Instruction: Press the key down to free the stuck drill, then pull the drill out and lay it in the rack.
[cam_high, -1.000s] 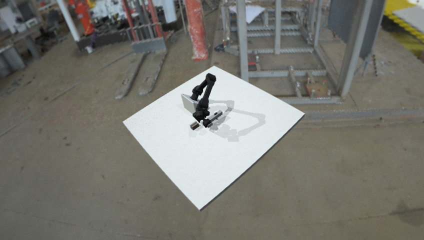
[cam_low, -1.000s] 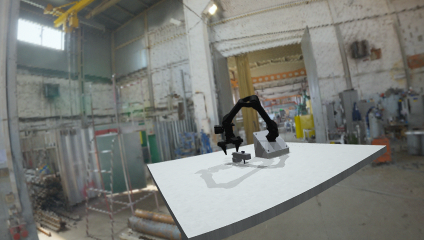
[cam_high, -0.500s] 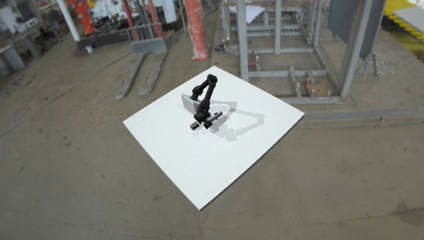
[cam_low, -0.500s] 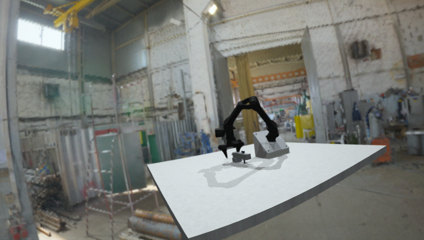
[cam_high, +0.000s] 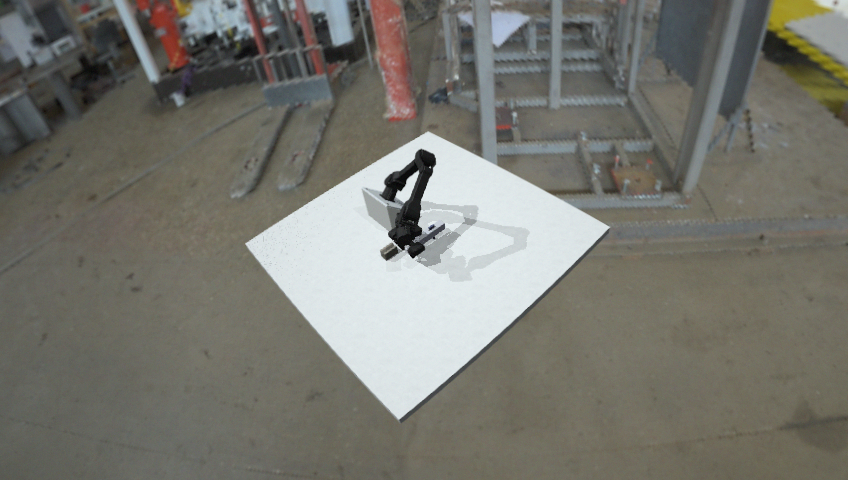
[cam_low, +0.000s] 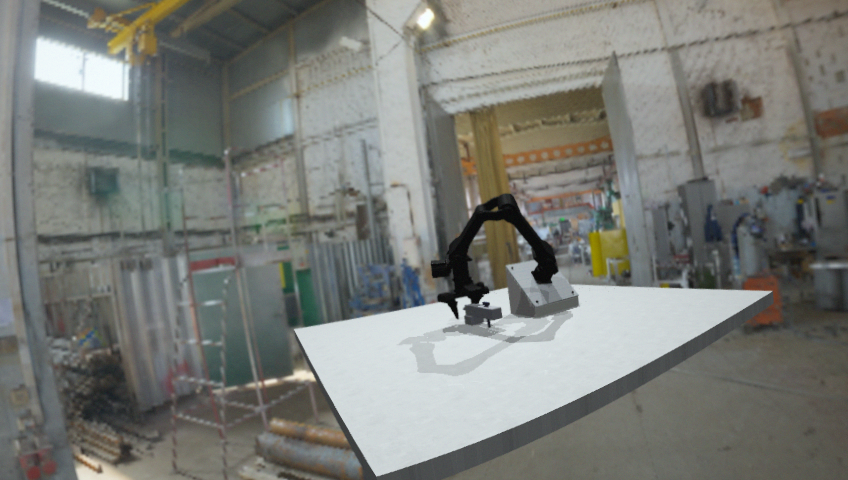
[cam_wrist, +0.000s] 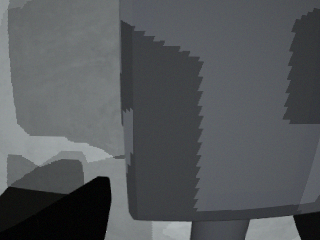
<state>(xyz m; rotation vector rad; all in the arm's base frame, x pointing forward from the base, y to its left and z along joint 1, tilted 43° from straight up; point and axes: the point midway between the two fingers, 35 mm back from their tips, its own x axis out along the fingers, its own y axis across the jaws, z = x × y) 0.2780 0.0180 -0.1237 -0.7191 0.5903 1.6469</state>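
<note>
Now: gripper tip 1 cm past the drill, 5 cm to the right of it and 3 cm below it. From my gripper tip the other things lie so: dark key 2 cm behind, 15 cm to the left, 4 cm above; then grey block 2 cm behind, 11 cm to the left, 3 cm above; then dark rack 7 cm behind, 6 cm to the right.
</note>
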